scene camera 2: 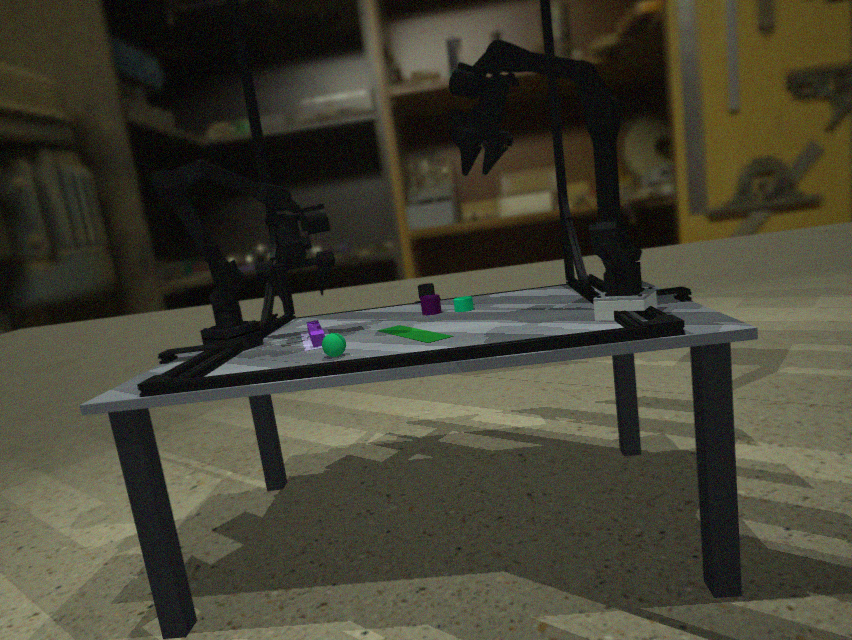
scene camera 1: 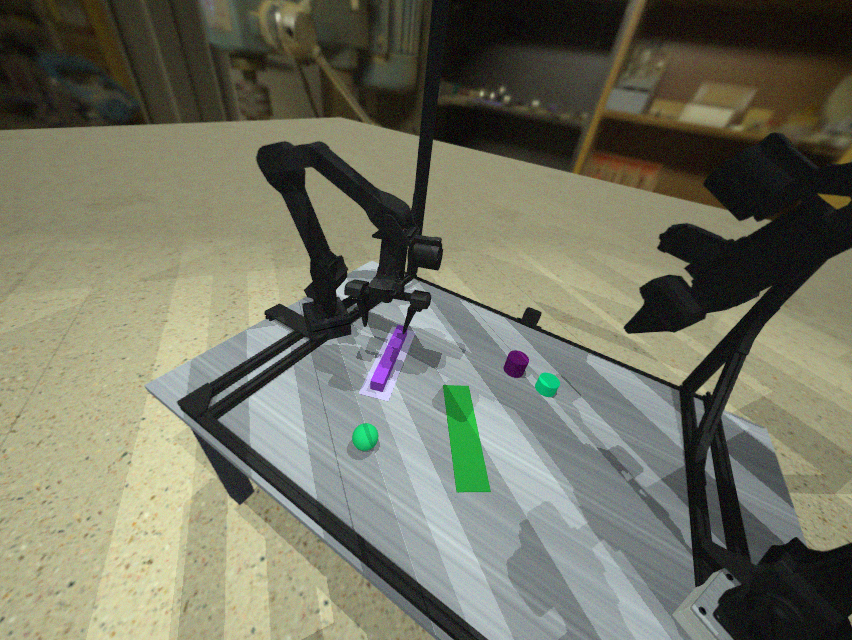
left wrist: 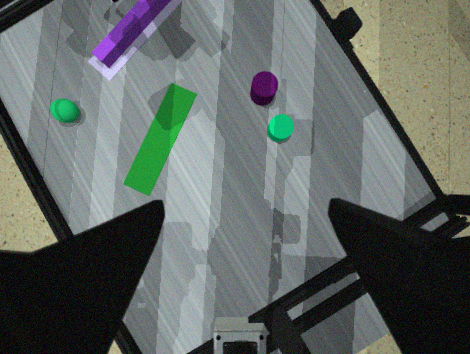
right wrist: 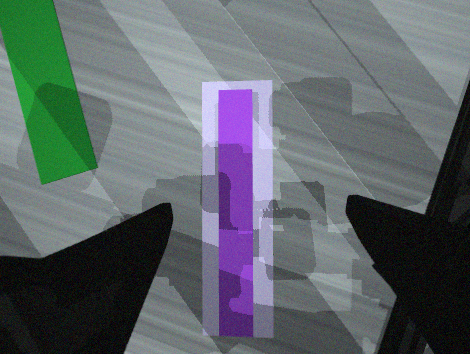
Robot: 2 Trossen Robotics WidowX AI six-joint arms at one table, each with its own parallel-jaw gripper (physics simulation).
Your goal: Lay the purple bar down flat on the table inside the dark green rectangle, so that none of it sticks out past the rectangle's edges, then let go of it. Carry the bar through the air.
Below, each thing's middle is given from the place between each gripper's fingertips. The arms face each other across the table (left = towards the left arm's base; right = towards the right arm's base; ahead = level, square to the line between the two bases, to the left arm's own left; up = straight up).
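Counted from my left hand: purple cylinder [left wrist: 264,85], in view, 18 cm to the right of the hand, 13 cm behind it, 31 cm below it; dark green rectangle [scene camera 1: 470,473] 17 cm to the right of it, 11 cm ahead of it, 33 cm below it; pale lilac rectangle [scene camera 1: 365,390] 42 cm to the right of it, 8 cm ahead of it, 33 cm below it; purple bar [scene camera 1: 379,379] 42 cm to the right of it, 8 cm ahead of it, 32 cm below it.
My right hand is 1 cm to the right of the pale lilac rectangle, 2 cm past it and 10 cm above it. Counted from my right hand: purple cylinder 25 cm to the left of the hand, 23 cm behind it, 8 cm below it; purple bar 1 cm to the left of it, 2 cm behind it, 9 cm below it; dark green rectangle 26 cm to the left of it, 2 cm ahead of it, 10 cm below it.
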